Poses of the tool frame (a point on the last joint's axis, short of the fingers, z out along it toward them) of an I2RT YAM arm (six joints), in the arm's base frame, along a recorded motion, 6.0 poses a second.
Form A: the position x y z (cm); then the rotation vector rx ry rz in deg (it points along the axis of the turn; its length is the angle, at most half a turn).
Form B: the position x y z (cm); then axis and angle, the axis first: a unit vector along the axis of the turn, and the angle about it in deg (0 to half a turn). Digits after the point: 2 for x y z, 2 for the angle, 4 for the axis.
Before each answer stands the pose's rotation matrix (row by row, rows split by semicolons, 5 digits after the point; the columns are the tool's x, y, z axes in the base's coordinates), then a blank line. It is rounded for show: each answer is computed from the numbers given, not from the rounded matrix.
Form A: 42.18 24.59 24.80 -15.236 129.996 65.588
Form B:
-0.81307 -0.41731 0.40593; 0.07854 0.61226 0.78674; -0.57685 0.67156 -0.46503

42.18 24.59 24.80 -0.1041 0.8880 0.4480 146.40
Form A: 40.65 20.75 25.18 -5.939 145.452 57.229
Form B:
-0.91373 -0.21403 0.34538; 0.07870 0.74069 0.66722; -0.39863 0.63684 -0.65995

40.65 20.75 25.18 -0.0380 0.9299 0.3659 156.42
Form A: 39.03 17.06 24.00 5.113 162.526 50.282
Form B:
-0.98363 0.00669 0.18010; 0.10722 0.82493 0.55497; -0.14486 0.56519 -0.81214

39.03 17.06 24.00 0.0300 0.9549 0.2954 170.20
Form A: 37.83 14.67 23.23 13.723 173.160 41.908
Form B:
-0.98794 0.14345 0.05823; 0.15420 0.87821 0.45274; 0.01381 0.45626 -0.88974

37.83 14.67 23.23 0.0768 0.9691 0.2345 178.69
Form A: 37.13 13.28 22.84 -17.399 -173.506 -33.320
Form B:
-0.97987 0.19956 -0.00533; 0.18339 0.91038 0.37091; 0.07887 0.36247 -0.92865

37.13 13.28 22.84 -0.0980 -0.9773 -0.1877 177.53
